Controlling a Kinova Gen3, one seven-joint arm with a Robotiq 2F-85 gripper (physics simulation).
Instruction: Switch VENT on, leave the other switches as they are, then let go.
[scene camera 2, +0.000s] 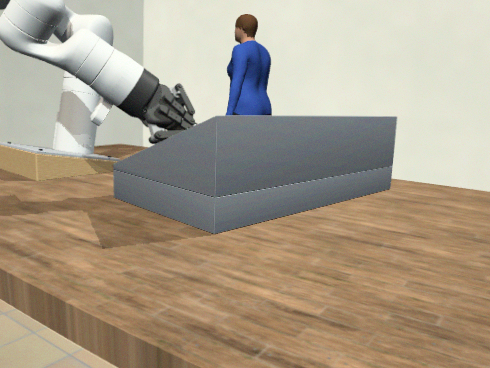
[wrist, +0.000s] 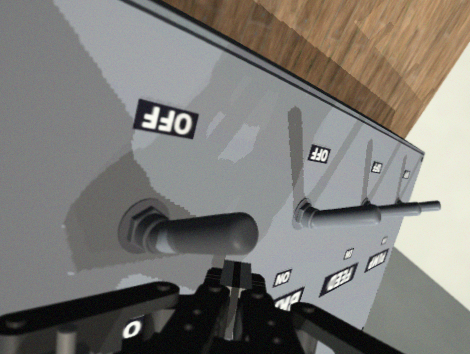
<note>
In view: my gripper (scene camera 2: 207, 141) and a switch lever (wrist: 236, 233).
My gripper is seen too in the wrist view (wrist: 234, 279).
</note>
